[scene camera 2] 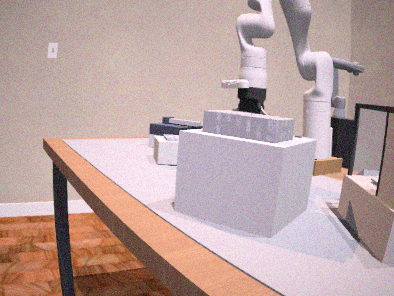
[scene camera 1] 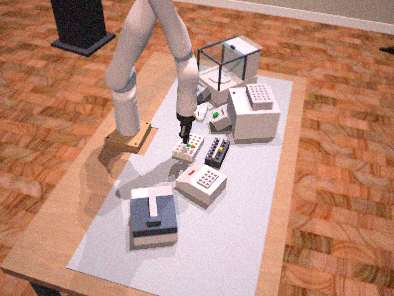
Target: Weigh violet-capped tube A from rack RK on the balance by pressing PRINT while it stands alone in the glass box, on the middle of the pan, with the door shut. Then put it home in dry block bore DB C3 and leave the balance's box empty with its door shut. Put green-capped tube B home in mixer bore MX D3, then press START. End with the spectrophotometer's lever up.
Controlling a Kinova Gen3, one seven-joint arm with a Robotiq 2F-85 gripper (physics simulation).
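My gripper [scene camera 1: 185, 142] points down at the pale rack [scene camera 1: 182, 157] and is shut on a narrow tube, mostly hidden by the fingers. It seems to be violet-capped tube A; its cap colour cannot be made out. In the second scene view the gripper [scene camera 2: 251, 107] is partly hidden behind a large white box [scene camera 2: 227, 177]. A green cap [scene camera 1: 189, 145], seemingly tube B's, shows in the rack beside the fingertips, with an orange cap [scene camera 1: 193, 146] close by. The balance [scene camera 1: 218, 89] with its black-edged glass box stands at the back; its door state is unclear.
A dark block [scene camera 1: 210, 158] with a yellow cap is right of the rack. A white unit [scene camera 1: 188, 188] with red display and bore grid stands in front, a dark-lidded box [scene camera 1: 153, 220] nearer. The large white box [scene camera 1: 255, 123] and a small green-button unit [scene camera 1: 220, 121] stand behind.
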